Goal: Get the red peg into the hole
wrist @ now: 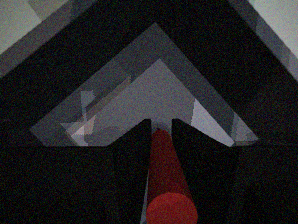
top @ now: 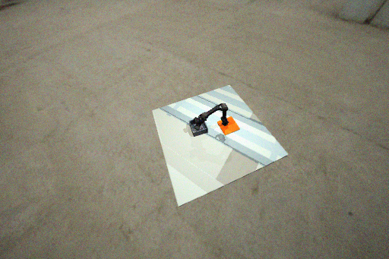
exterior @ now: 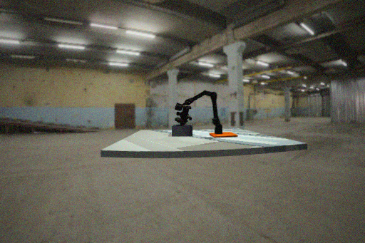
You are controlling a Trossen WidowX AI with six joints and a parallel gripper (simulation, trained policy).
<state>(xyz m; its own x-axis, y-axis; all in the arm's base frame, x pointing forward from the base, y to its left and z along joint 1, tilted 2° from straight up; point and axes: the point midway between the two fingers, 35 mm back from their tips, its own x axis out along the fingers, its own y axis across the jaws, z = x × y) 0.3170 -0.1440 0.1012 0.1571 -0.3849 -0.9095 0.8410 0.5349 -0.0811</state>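
My gripper tip is 2 cm to the right of the red peg, 2 cm below it and 1 cm past it. Round my gripper tip: dark box 6 cm below, 1 cm to the left, 1 cm behind; plate 4 cm below, 1 cm to the left, 1 cm behind.
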